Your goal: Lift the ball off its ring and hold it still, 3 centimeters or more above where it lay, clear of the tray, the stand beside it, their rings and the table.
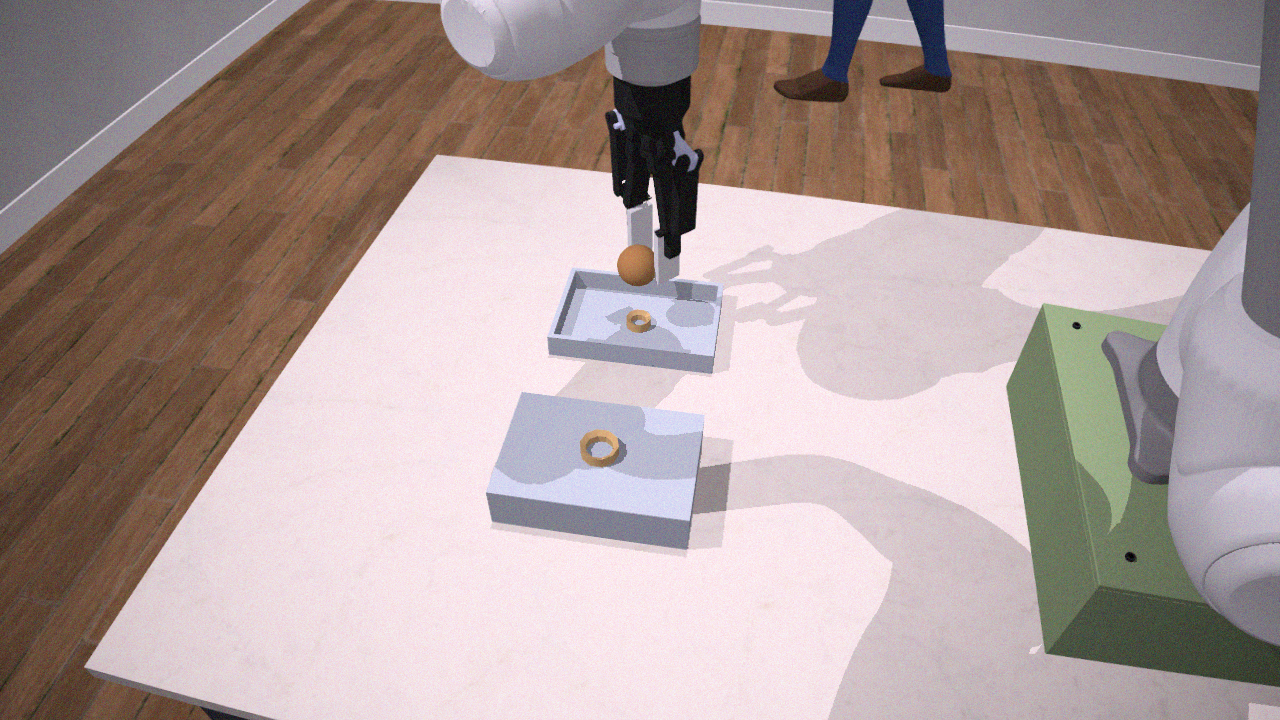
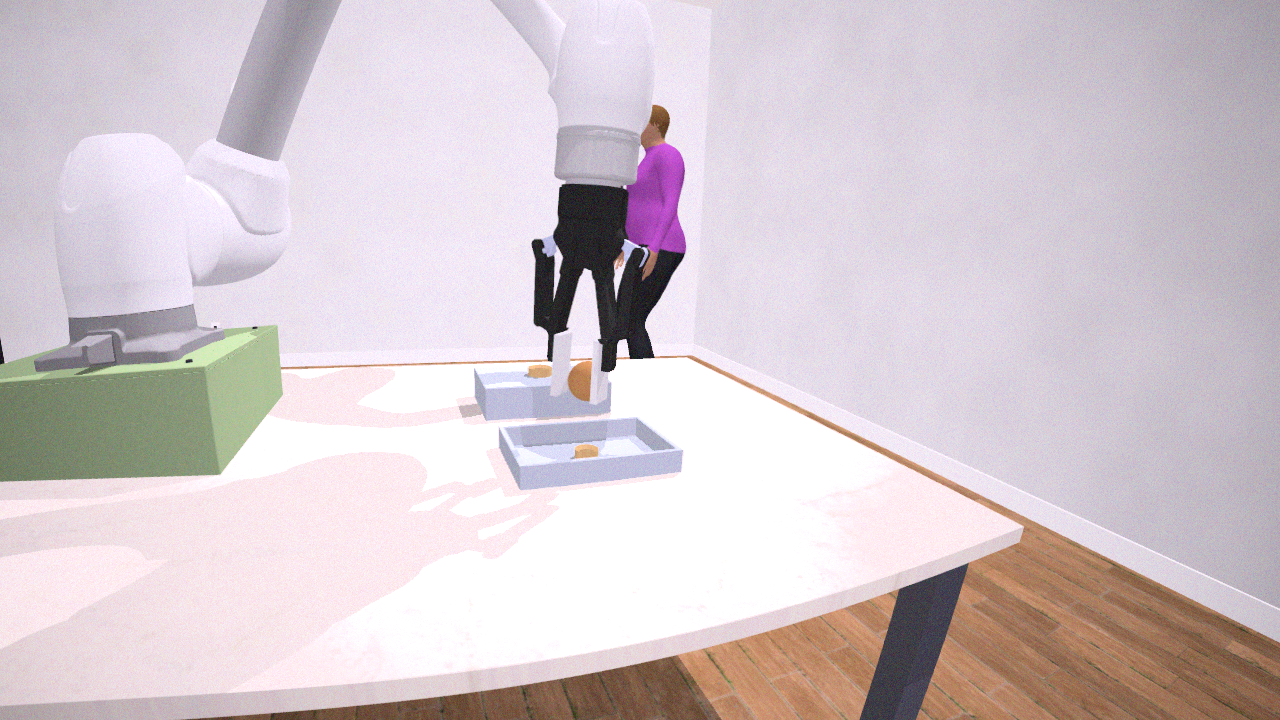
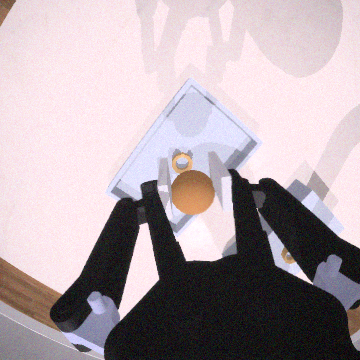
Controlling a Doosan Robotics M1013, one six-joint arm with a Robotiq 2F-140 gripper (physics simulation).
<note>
I see my gripper, an orange ball, a shallow tray and a box-shaped stand.
My gripper also shows in image 1 and in image 3.
</note>
